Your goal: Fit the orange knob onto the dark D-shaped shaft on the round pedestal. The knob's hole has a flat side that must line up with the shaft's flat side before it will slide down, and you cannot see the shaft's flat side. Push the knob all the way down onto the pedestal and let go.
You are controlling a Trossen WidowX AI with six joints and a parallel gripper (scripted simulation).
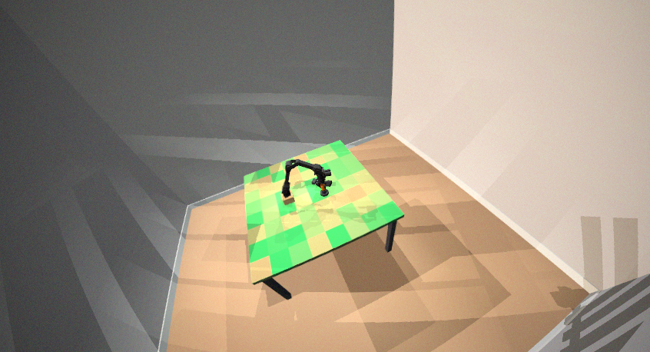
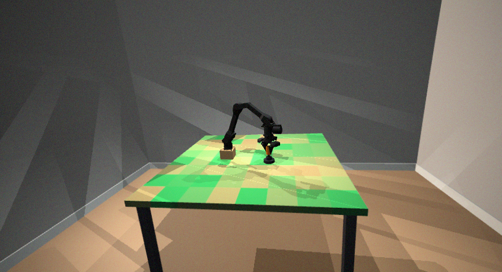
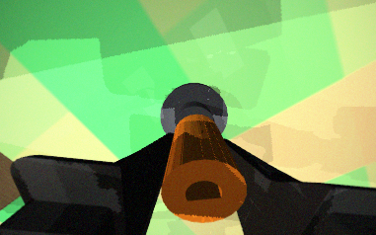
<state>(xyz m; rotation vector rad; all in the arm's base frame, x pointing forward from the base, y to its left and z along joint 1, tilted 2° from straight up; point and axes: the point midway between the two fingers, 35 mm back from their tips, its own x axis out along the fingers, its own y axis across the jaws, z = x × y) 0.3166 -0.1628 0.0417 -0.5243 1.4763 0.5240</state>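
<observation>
Right now my gripper tip is 20 mm below the orange knob. Also, from my gripper tip: round pedestal 40 mm below.
</observation>
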